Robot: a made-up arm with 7 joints.
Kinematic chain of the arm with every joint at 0, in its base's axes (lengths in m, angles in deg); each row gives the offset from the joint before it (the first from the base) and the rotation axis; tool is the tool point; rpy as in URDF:
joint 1: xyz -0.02 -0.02 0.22 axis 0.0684 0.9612 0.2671
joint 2: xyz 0 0.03 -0.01 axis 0.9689 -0.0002 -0.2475
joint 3: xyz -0.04 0 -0.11 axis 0.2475 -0.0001 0.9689
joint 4: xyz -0.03 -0.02 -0.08 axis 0.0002 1 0
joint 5: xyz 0.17 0 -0.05 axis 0.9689 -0.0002 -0.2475
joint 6: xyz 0.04 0.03 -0.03 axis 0.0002 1 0
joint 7: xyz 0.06 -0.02 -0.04 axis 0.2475 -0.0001 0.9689
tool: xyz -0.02 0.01 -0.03 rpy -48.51 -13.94 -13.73
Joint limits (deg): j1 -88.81..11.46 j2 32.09..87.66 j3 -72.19..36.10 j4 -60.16..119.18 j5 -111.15..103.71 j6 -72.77..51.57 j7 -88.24..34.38
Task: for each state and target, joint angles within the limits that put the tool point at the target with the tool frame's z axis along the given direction. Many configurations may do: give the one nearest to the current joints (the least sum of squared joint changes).
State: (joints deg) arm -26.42 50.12 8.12 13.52 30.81 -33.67 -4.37
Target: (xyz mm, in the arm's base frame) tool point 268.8 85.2 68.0 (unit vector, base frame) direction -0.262 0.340 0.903
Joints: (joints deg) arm -13.14 40.44 -2.91 -16.85 -3.35 -27.26 -17.74
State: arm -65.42 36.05 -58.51 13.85 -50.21 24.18 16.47
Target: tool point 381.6 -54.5 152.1 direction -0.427 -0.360 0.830
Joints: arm -88.81 38.43 -68.94 8.42 -5.69 38.15 19.87
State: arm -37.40 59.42 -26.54 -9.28 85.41 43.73 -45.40
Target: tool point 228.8 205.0 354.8 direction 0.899 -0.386 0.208
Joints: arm -44.53 87.66 -12.52 14.94 91.15 40.29 -67.12
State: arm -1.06 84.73 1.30 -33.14 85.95 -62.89 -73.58
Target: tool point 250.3 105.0 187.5 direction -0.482 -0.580 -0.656
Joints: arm -4.36 87.00 14.32 -14.98 75.48 -68.80 -62.03
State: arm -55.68 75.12 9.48 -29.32 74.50 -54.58 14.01
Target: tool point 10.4 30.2 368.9 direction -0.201 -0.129 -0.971
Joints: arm -57.36 45.76 36.10 -57.16 75.76 -38.16 25.52
